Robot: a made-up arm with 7 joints. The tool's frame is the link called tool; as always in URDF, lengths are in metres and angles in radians.
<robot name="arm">
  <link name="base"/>
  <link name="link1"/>
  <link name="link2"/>
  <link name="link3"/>
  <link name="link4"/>
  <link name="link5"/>
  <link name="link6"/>
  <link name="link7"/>
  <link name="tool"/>
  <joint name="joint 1" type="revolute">
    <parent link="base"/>
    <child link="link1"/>
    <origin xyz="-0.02 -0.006 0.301"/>
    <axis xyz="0 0 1"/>
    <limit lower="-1.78" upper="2.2" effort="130" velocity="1.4"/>
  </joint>
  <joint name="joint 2" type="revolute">
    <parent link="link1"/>
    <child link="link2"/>
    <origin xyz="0 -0.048 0.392"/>
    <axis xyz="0 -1 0"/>
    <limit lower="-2.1" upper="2.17" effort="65" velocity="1.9"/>
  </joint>
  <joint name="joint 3" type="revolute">
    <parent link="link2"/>
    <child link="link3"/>
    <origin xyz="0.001 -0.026 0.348"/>
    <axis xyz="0 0 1"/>
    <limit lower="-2.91" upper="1.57" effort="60" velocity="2.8"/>
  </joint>
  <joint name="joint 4" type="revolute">
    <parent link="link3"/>
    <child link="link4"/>
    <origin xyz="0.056 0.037 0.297"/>
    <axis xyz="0 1 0"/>
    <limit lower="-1.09" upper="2.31" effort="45" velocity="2.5"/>
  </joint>
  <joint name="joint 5" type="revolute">
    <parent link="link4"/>
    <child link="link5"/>
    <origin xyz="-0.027 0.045 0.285"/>
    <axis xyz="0 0 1"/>
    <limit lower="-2.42" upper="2.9" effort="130" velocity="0.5"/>
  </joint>
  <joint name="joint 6" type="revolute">
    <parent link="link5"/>
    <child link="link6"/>
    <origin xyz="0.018 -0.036 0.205"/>
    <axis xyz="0 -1 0"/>
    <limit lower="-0.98" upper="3.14" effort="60" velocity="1.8"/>
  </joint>
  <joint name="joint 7" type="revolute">
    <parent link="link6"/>
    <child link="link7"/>
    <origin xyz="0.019 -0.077 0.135"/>
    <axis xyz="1 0 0"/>
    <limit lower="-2.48" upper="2.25" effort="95" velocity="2.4"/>
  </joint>
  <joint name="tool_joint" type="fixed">
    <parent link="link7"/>
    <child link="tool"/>
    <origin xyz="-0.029 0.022 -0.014"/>
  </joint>
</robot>
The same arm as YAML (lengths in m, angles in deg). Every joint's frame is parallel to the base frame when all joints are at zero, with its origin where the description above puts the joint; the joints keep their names.
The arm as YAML. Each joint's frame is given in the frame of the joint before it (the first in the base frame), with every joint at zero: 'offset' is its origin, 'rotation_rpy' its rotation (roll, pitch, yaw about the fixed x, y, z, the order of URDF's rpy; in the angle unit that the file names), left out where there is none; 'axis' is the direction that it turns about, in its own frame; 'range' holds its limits. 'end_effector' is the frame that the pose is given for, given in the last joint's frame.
length_unit: m
angle_unit: deg
chain:
  - id: joint 1
    offset: [-0.02, -0.006, 0.301]
    axis: [0.0, 0.0, 1.0]
    range: [-101.99, 126.05]
  - id: joint 2
    offset: [0.0, -0.048, 0.392]
    axis: [0.0, -1.0, 0.0]
    range: [-120.32, 124.33]
  - id: joint 3
    offset: [0.001, -0.026, 0.348]
    axis: [0.0, 0.0, 1.0]
    range: [-166.73, 89.95]
  - id: joint 4
    offset: [0.056, 0.037, 0.297]
    axis: [0.0, 1.0, 0.0]
    range: [-62.45, 132.35]
  - id: joint 5
    offset: [-0.027, 0.045, 0.285]
    axis: [0.0, 0.0, 1.0]
    range: [-138.66, 166.16]
  - id: joint 6
    offset: [0.018, -0.036, 0.205]
    axis: [0.0, -1.0, 0.0]
    range: [-56.15, 179.91]
  - id: joint 7
    offset: [0.019, -0.077, 0.135]
    axis: [1.0, 0.0, 0.0]
    range: [-142.09, 128.92]
end_effector:
  offset: [-0.029, 0.022, -0.014]

